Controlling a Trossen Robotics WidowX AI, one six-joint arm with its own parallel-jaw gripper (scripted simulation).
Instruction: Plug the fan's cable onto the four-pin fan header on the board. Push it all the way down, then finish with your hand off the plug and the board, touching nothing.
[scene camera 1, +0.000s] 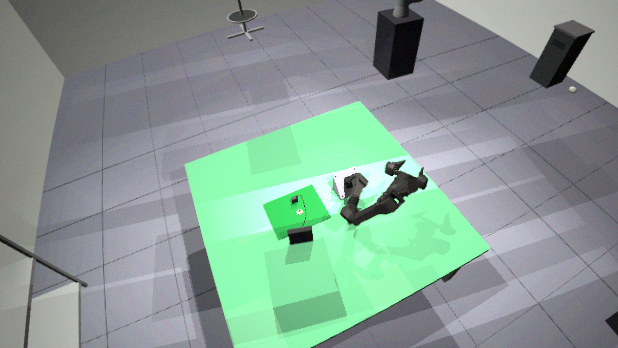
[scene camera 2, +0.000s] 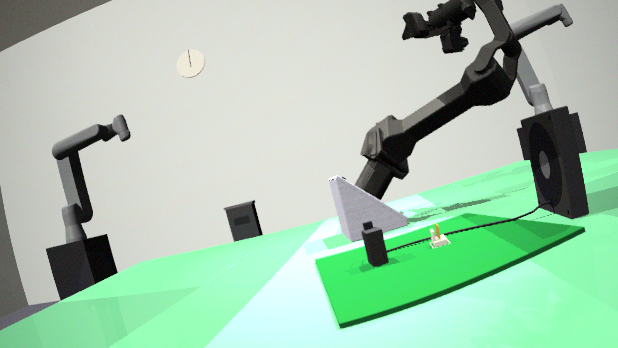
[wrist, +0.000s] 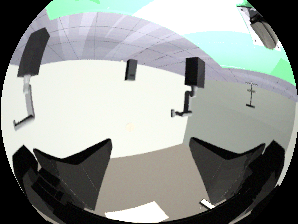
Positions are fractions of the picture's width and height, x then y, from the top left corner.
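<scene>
The gripper (scene camera 2: 0.67, 0.11) is open and holds nothing, and the wrist view also shows the gripper (wrist: 0.51, 0.64). Then there's a dark green board (scene camera 2: 0.68, 0.79), which you get in scene camera 1 too, that board (scene camera 1: 0.46, 0.61). There's also a black plug (scene camera 2: 0.60, 0.69) and a black fan (scene camera 2: 0.89, 0.40).
</scene>
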